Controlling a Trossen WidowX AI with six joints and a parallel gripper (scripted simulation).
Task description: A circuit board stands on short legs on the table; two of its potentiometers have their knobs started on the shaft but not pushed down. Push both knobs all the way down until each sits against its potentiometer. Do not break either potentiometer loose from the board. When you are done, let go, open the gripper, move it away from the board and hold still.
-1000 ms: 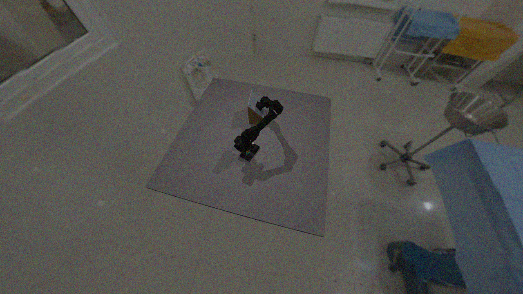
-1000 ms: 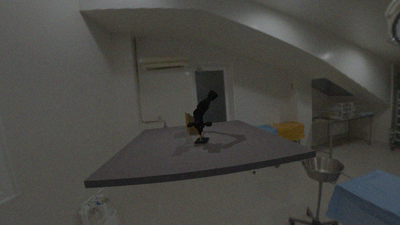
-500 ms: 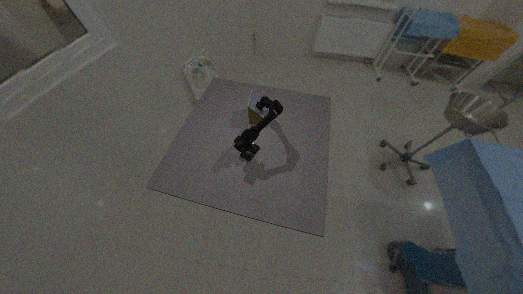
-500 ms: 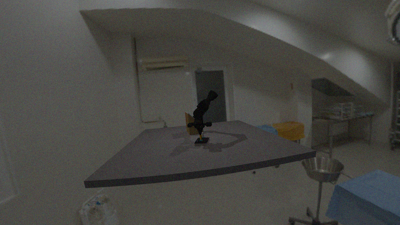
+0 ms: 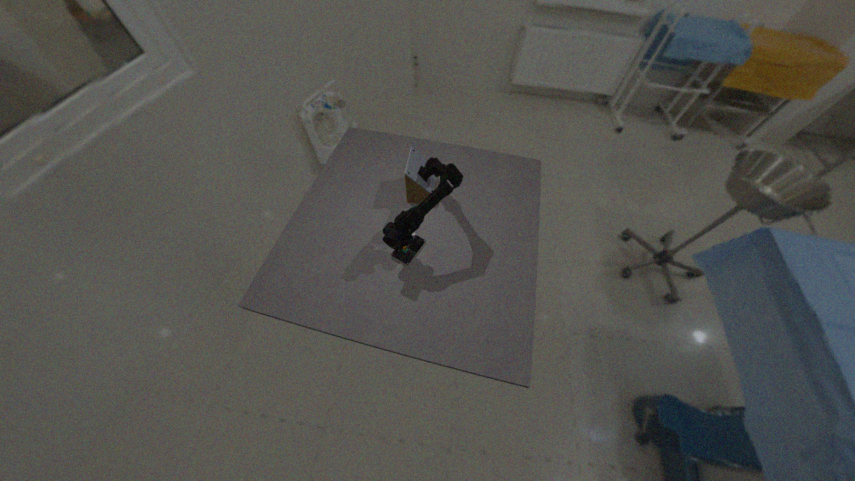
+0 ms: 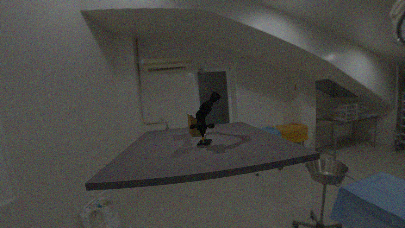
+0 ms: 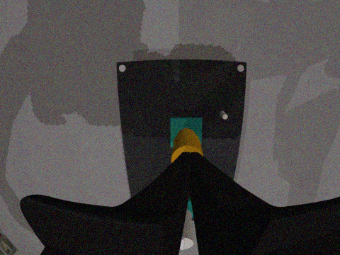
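My gripper tip is now 30 mm above the teal potentiometer with orange knob. Also, from my gripper tip: potentiometer with grey knob 70 mm behind, 20 mm to the left, 20 mm below.
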